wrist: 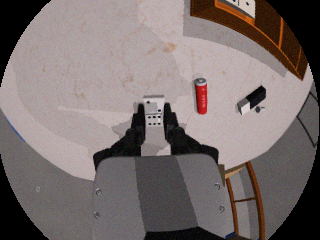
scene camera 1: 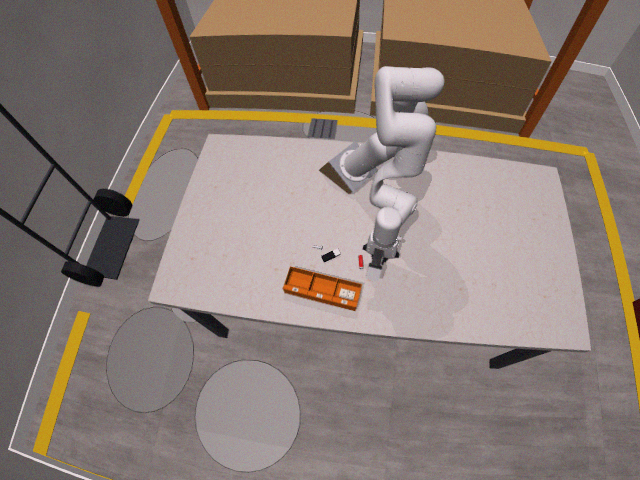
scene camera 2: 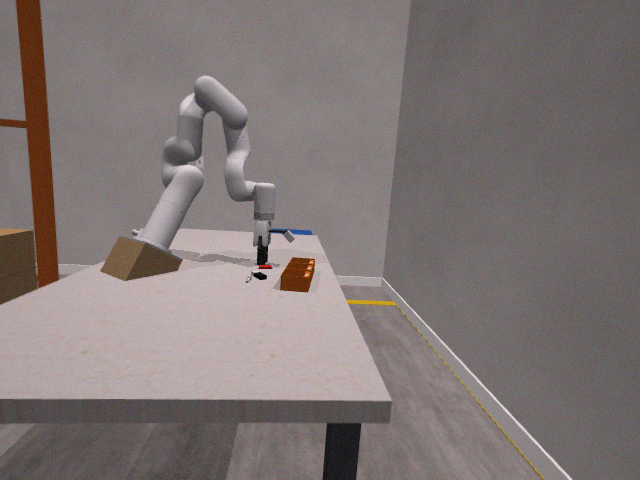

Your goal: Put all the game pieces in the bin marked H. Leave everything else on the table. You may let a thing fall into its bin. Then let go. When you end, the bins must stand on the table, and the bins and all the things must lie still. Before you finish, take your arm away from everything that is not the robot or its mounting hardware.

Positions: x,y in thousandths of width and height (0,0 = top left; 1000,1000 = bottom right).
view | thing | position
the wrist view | my gripper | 483,465
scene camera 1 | my gripper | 591,543
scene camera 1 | orange bin row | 473,591
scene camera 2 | my gripper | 410,551
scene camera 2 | orange bin row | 465,576
